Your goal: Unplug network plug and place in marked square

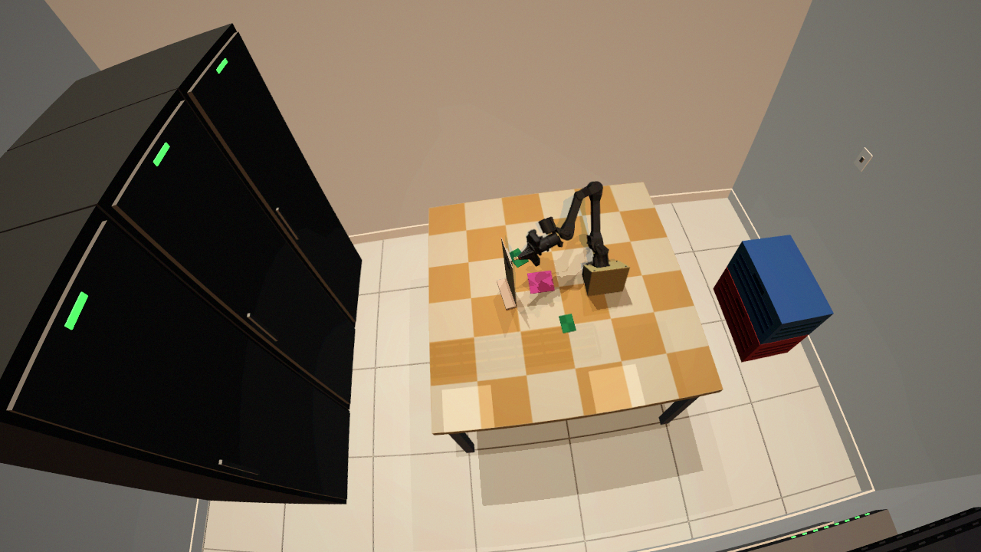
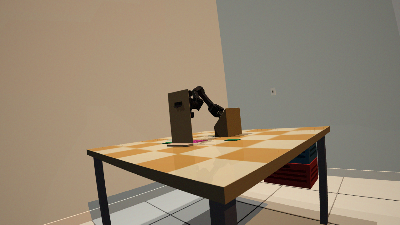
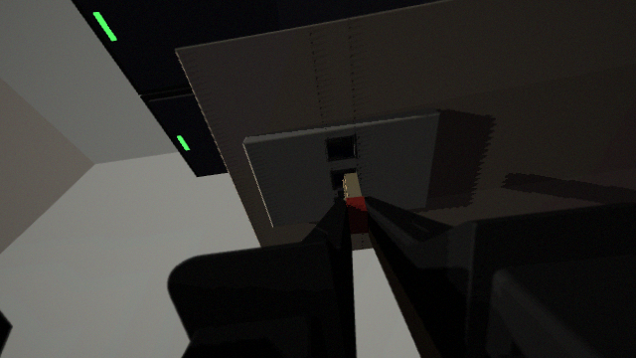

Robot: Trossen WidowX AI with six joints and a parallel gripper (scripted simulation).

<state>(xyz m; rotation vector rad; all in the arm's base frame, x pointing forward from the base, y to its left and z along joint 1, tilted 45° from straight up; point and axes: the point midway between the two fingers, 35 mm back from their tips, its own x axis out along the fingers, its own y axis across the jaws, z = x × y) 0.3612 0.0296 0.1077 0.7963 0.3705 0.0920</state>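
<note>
Now: gripper tip 10 cm past the magenta square, 2 cm to the left of it and 26 cm above it. Also, from my gripper tip: upright panel: 6 cm ahead, 2 cm to the left, 10 cm below; then network plug: right at my gripper tip.
</note>
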